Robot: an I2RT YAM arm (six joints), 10 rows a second.
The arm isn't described. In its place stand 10 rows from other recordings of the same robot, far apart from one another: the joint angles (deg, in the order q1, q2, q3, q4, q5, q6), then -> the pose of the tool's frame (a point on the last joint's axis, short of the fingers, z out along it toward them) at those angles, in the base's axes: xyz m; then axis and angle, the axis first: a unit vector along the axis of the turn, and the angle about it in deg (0 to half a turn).
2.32, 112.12, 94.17, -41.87, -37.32, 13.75 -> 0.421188, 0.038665, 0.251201, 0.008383, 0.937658, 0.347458, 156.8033
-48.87, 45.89, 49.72, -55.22, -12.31, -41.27 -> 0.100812, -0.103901, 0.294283, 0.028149, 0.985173, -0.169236, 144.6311
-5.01, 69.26, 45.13, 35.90, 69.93, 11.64 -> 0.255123, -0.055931, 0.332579, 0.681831, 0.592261, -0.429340, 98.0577
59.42, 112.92, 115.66, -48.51, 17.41, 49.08 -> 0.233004, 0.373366, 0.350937, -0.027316, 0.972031, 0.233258, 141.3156
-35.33, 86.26, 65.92, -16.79, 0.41, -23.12 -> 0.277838, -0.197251, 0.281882, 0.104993, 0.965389, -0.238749, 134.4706
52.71, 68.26, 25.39, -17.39, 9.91, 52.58 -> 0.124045, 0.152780, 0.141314, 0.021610, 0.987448, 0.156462, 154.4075
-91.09, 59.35, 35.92, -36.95, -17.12, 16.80 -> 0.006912, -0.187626, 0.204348, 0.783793, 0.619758, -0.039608, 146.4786
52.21, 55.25, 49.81, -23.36, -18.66, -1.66 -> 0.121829, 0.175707, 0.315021, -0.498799, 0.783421, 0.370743, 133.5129
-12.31, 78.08, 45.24, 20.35, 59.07, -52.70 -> 0.280698, -0.092509, 0.269397, 0.057246, 0.768255, -0.637579, 150.7197
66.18, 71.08, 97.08, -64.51, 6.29, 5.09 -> 0.089952, 0.194099, 0.456457, -0.472228, 0.850970, 0.229893, 135.1729
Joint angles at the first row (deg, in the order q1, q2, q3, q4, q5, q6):
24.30, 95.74, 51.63, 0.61, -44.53, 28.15
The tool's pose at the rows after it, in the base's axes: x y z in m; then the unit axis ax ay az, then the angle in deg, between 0 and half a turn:
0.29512, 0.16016, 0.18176, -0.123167, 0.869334, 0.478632, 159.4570
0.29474, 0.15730, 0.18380, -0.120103, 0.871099, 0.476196, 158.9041
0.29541, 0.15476, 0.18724, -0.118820, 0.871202, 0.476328, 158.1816
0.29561, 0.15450, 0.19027, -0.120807, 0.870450, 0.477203, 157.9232
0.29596, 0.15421, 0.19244, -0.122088, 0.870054, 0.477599, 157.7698
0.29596, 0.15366, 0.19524, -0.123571, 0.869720, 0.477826, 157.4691
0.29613, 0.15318, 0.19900, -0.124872, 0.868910, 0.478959, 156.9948
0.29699, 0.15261, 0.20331, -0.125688, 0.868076, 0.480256, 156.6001
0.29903, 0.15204, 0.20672, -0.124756, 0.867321, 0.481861, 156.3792
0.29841, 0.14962, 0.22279, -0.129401, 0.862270, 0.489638, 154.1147
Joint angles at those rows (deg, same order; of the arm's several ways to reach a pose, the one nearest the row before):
24.26, 95.23, 51.41, 0.51, -44.07, 27.95
23.87, 94.59, 51.22, 0.21, -43.68, 27.87
23.43, 94.00, 51.32, 0.03, -43.58, 27.78
23.37, 93.65, 51.64, -0.42, -43.68, 27.60
23.29, 93.45, 51.94, -0.83, -43.76, 27.43
23.20, 93.07, 52.18, -1.25, -43.77, 27.25
23.12, 92.60, 52.48, -1.54, -43.77, 27.20
22.96, 92.22, 53.04, -2.06, -43.85, 27.16
22.72, 92.20, 53.76, -2.53, -44.03, 27.25
22.37, 90.06, 54.64, -2.83, -44.14, 27.55

